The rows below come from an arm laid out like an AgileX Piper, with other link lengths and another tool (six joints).
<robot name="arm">
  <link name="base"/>
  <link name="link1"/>
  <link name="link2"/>
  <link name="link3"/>
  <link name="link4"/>
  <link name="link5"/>
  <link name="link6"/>
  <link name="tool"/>
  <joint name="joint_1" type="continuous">
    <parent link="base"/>
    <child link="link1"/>
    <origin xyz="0 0 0.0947" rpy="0 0 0"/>
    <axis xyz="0 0 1"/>
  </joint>
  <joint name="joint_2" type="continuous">
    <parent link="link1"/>
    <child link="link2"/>
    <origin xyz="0 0 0" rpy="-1.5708 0 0"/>
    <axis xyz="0 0 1"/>
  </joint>
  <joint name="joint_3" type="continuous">
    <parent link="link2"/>
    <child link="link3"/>
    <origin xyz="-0.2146 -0.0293 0" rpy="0 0 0"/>
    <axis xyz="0 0 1"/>
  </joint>
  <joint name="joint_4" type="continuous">
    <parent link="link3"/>
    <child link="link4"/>
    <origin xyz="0.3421 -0.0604 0" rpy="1.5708 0 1.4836"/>
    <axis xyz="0 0 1"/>
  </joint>
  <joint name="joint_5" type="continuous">
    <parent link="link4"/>
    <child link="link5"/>
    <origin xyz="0 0 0" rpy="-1.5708 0 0"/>
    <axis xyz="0 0 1"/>
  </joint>
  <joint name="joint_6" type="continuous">
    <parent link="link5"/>
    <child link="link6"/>
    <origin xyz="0 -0.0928 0" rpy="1.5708 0 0"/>
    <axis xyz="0 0 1"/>
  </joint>
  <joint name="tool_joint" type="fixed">
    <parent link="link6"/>
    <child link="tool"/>
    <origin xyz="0.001 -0.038 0.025" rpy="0 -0.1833 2.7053"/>
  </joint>
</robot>
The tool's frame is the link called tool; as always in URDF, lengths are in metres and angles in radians. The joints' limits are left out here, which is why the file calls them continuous.
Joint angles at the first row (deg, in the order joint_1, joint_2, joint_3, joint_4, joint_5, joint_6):
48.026, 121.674, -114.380, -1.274, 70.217, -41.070
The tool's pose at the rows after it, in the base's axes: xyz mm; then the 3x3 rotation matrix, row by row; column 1 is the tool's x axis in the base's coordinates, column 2 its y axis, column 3 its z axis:
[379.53, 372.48, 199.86], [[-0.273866, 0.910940, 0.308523], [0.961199, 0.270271, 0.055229], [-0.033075, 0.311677, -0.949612]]
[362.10, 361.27, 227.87], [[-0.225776, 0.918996, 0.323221], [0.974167, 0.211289, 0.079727], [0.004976, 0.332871, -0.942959]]
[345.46, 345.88, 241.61], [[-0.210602, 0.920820, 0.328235], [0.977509, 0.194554, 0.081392], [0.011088, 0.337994, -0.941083]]
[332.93, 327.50, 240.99], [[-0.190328, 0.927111, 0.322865], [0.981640, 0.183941, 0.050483], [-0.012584, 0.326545, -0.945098]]
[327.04, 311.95, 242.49], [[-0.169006, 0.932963, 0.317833], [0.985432, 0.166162, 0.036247], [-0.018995, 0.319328, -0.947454]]
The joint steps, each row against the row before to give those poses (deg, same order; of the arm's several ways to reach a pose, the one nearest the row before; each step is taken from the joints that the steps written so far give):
0.324, -4.131, 1.744, -0.970, 0.000, 6.920
0.844, -6.460, 4.245, -0.321, 0.089, 3.932
0.447, -6.565, 6.132, -0.445, 0.038, 1.425
-0.001, -5.527, 6.628, -1.088, 0.355, 1.210
-0.630, -3.804, 4.075, -0.234, 0.343, 0.628

